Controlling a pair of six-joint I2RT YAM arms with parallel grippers.
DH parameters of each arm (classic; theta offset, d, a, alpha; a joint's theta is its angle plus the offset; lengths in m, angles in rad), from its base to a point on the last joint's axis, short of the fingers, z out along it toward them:
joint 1: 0 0.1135 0.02 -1.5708
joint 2: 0 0 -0.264 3.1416
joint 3: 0.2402 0 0.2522 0
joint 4: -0.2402 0 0.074 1.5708
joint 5: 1.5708 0 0 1.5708
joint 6: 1.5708 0.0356 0 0
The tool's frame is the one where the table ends.
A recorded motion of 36 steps. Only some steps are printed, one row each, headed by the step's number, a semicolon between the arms.
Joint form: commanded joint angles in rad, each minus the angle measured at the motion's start. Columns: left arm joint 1, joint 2, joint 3, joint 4, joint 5, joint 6; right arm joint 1, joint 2, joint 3, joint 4, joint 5, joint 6.
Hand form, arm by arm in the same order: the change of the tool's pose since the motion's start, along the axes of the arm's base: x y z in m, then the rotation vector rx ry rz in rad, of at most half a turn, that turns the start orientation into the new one. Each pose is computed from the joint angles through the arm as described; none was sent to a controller.
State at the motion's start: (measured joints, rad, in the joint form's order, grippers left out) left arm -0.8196 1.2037 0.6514 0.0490 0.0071 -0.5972; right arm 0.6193 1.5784 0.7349 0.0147 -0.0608 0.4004
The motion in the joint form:
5: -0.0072 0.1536 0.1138 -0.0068 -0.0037 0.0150; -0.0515 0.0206 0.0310 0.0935 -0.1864 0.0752
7: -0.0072 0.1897 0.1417 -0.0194 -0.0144 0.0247; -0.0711 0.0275 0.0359 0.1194 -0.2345 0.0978
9: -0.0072 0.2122 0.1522 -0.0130 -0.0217 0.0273; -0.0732 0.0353 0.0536 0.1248 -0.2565 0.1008
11: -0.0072 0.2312 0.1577 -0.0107 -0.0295 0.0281; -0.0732 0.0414 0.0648 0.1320 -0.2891 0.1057
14: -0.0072 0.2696 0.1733 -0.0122 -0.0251 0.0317; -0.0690 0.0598 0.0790 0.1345 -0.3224 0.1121
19: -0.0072 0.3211 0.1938 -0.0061 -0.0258 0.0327; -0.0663 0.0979 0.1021 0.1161 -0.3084 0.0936
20: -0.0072 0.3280 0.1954 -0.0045 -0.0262 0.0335; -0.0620 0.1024 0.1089 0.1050 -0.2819 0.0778
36: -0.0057 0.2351 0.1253 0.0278 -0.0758 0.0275; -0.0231 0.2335 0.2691 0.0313 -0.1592 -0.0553
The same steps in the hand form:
5: 0.0210 -0.0255 -0.0023 0.0442 0.0208 -0.0115; 0.0172 0.0002 0.0109 0.2037 0.0265 0.0294
7: 0.0264 -0.0307 -0.0043 0.0689 0.0249 -0.0075; 0.0223 -0.0021 0.0126 0.2539 0.0363 0.0316
9: 0.0295 -0.0337 -0.0067 0.0771 0.0243 -0.0026; 0.0259 0.0003 0.0161 0.2750 0.0338 0.0454
11: 0.0318 -0.0358 -0.0101 0.0886 0.0285 0.0034; 0.0278 0.0027 0.0183 0.3009 0.0396 0.0677
14: 0.0360 -0.0406 -0.0165 0.1070 0.0444 -0.0027; 0.0297 0.0068 0.0173 0.3206 0.0595 0.0919
19: 0.0419 -0.0470 -0.0248 0.1262 0.0604 -0.0031; 0.0344 0.0101 0.0104 0.2882 0.0724 0.0920
20: 0.0426 -0.0477 -0.0263 0.1295 0.0623 -0.0033; 0.0350 0.0112 0.0098 0.2619 0.0605 0.0867
36: 0.0317 -0.0325 -0.0182 0.1034 0.0103 0.0449; 0.0594 0.0386 0.0055 0.1043 -0.0181 0.1275

